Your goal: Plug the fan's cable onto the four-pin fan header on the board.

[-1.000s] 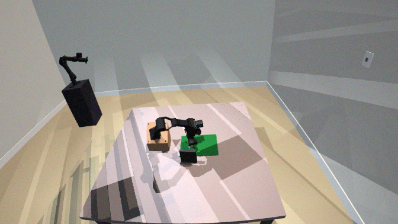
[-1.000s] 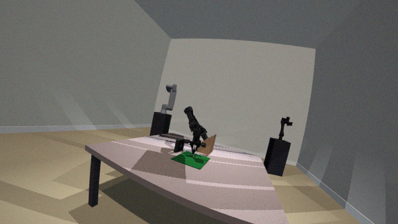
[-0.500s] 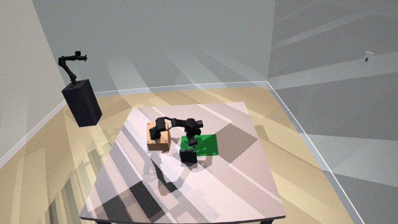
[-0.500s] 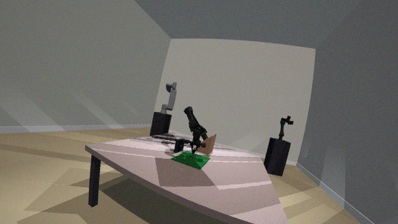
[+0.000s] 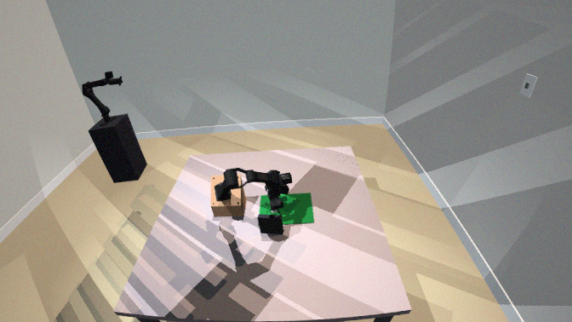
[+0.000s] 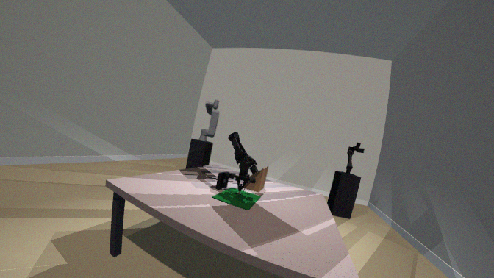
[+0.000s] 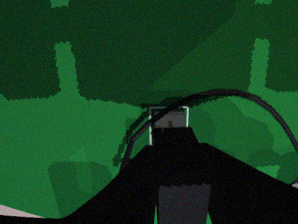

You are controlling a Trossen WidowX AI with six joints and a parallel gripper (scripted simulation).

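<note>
Now: the white four-pin fan header 40 mm below my gripper tip and 10 mm behind it. Also, from my gripper tip: green board: 60 mm ahead, 50 mm below, 10 mm to the left; then black fan plug: 10 mm behind, 10 mm above; then black fan: 140 mm to the right, 30 mm behind, 20 mm above.
</note>
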